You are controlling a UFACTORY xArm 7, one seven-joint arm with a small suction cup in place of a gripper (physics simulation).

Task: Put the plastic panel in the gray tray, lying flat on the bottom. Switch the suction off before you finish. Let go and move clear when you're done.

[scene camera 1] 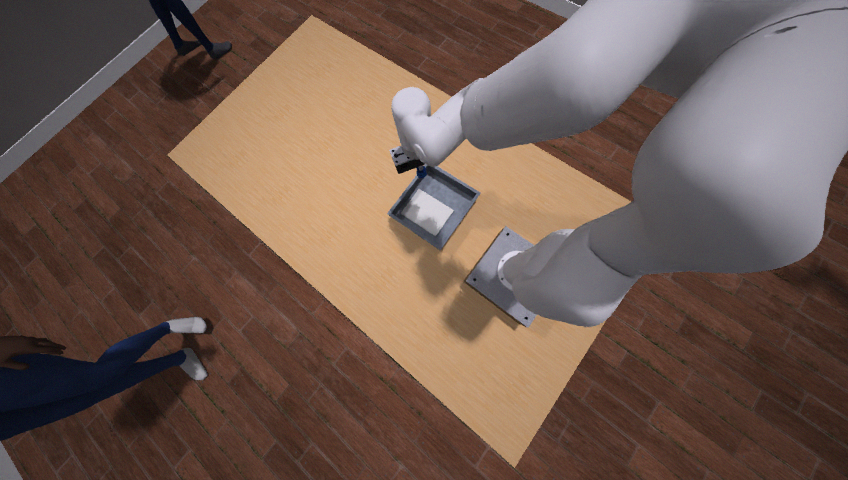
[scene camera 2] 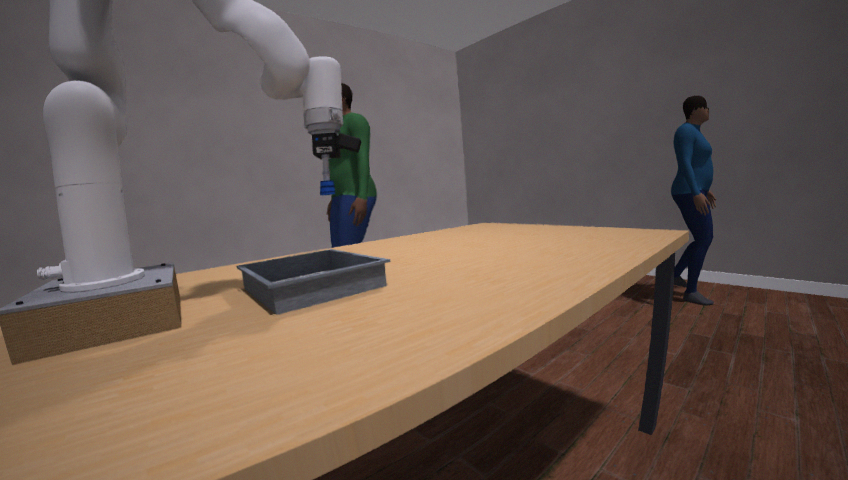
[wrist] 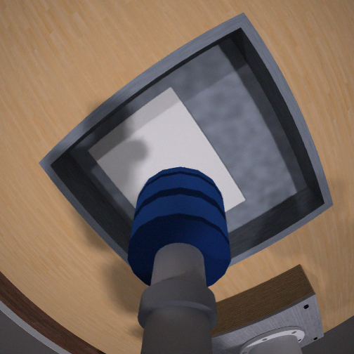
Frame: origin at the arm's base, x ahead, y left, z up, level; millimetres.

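Seen in the pictures: hand, tool point: (scene camera 1: 421, 173) (scene camera 2: 327, 194); arm's base, link origin: (scene camera 1: 517, 271) (scene camera 2: 104, 282).
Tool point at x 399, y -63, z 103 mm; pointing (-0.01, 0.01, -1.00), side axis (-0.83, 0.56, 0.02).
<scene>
Offsets run from my tool point to a thing's top centre. Level surfaces: height alone.
The white plastic panel @(dz -168, dx -40, dy +45 mm) (scene camera 1: 429, 212) (wrist: 165, 145) lies flat on the bottom of the gray tray @(dz -127, dx -52, dy +18 mm) (scene camera 1: 460, 228) (scene camera 2: 330, 289) (wrist: 287, 100), toward one side of it. In the scene camera 2 view the tray's walls hide the panel. My gripper, a blue suction cup (scene camera 1: 421, 171) (scene camera 2: 327, 193) (wrist: 180, 172), is open and holds nothing. It hangs well above the tray and apart from the panel. In the wrist view the cup covers part of the panel's lower edge.
The robot's base plate (scene camera 1: 487, 267) (scene camera 2: 160, 279) (wrist: 305, 320) stands beside the tray on the wooden table @(dz -177 mm) (scene camera 1: 285, 130) (scene camera 2: 476, 297) (wrist: 45, 60). The arm reaches over the table from the base. People stand on the floor away from the table.
</scene>
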